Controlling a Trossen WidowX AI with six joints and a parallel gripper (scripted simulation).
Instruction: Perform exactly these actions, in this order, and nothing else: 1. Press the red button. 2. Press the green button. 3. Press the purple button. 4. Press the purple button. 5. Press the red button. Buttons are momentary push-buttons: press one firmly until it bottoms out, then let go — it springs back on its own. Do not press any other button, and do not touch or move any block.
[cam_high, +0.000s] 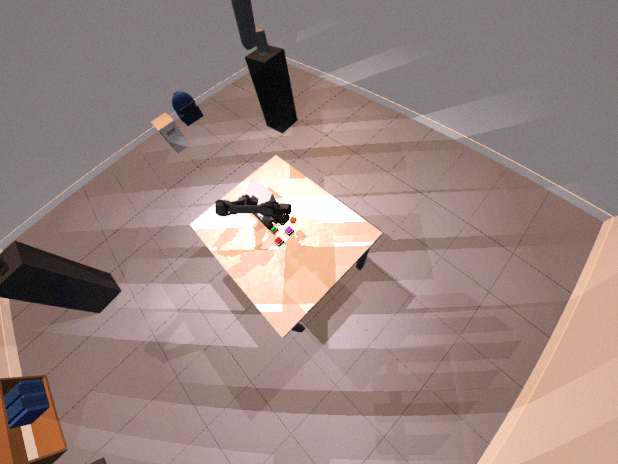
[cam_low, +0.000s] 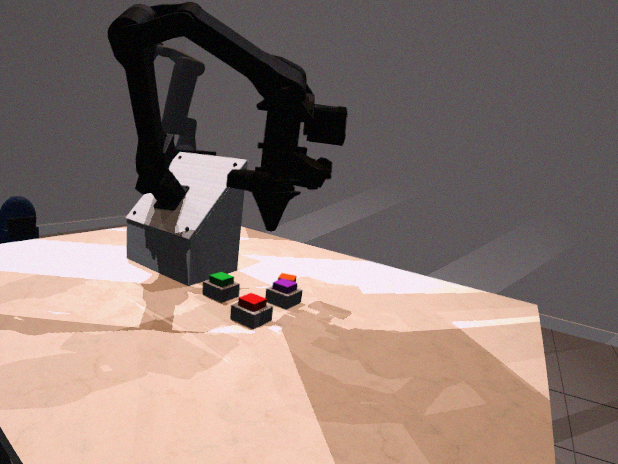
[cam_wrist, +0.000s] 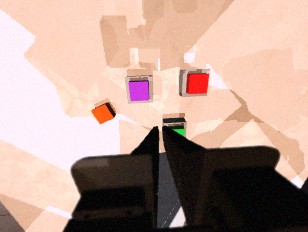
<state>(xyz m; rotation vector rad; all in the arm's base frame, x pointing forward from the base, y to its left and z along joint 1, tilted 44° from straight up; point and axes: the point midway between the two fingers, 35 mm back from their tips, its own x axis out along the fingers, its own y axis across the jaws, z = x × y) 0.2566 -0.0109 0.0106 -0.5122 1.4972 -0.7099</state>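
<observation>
Now: the purple button 10 cm below my gripper tip, 3 cm ahead of it and 2 cm to the left of it. The rest, counted from my gripper tip: small orange block (12 cm below, 10 cm to the left, 1 cm behind); red button (10 cm below, 8 cm to the right, 2 cm ahead); green button (10 cm below, 7 cm behind, 3 cm to the right).
</observation>
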